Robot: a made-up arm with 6 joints. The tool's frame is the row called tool.
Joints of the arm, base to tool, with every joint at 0 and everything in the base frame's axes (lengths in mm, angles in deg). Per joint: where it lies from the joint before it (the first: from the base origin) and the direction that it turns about. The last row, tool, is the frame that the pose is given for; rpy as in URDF.
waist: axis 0 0 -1 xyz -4 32 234
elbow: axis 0.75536 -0.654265 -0.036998 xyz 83 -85 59
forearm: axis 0.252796 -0.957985 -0.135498 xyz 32 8 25
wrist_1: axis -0.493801 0.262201 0.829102 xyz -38 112 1
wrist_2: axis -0.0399 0.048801 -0.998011 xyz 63 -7 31
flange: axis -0.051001 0.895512 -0.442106 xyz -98 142 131
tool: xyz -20 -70 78 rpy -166.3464 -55.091 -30.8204
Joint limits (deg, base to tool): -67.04..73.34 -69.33..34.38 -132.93..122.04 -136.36..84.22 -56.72..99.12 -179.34..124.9
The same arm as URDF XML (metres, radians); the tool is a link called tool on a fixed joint. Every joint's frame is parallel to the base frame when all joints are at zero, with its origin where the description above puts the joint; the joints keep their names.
<robot name="arm">
  <link name="base_link"/>
  <link name="link1"/>
  <link name="link2"/>
  <link name="link3"/>
  <link name="link4"/>
  <link name="link5"/>
  <link name="link6"/>
  <link name="tool"/>
  <joint name="waist" type="revolute">
    <parent link="base_link"/>
    <child link="link1"/>
    <origin xyz="-0.0040 0.0320 0.2340"/>
    <axis xyz="0 0 -1"/>
    <limit lower="-1.1701" upper="1.2800"/>
  </joint>
  <joint name="elbow" type="revolute">
    <parent link="link1"/>
    <child link="link2"/>
    <origin xyz="0.0830 -0.0850 0.0590"/>
    <axis xyz="0.75536 -0.654265 -0.036998"/>
    <limit lower="-1.2100" upper="0.6000"/>
  </joint>
  <joint name="forearm" type="revolute">
    <parent link="link2"/>
    <child link="link3"/>
    <origin xyz="0.0320 0.0080 0.0250"/>
    <axis xyz="0.252796 -0.957985 -0.135498"/>
    <limit lower="-2.3201" upper="2.1300"/>
  </joint>
  <joint name="wrist_1" type="revolute">
    <parent link="link3"/>
    <child link="link4"/>
    <origin xyz="-0.0380 0.1120 0.0010"/>
    <axis xyz="-0.493801 0.262201 0.829102"/>
    <limit lower="-2.3799" upper="1.4699"/>
  </joint>
  <joint name="wrist_2" type="revolute">
    <parent link="link4"/>
    <child link="link5"/>
    <origin xyz="0.0630 -0.0070 0.0310"/>
    <axis xyz="-0.0399 0.048801 -0.998011"/>
    <limit lower="-0.9900" upper="1.7300"/>
  </joint>
  <joint name="flange" type="revolute">
    <parent link="link5"/>
    <child link="link6"/>
    <origin xyz="-0.0980 0.1420 0.1310"/>
    <axis xyz="-0.051001 0.895512 -0.442106"/>
    <limit lower="-3.1301" upper="2.1799"/>
  </joint>
  <joint name="tool_joint" type="fixed">
    <parent link="link6"/>
    <child link="tool"/>
    <origin xyz="-0.0200 -0.0700 0.0780" rpy="-2.9033 -0.9615 -0.5379"/>
  </joint>
</robot>

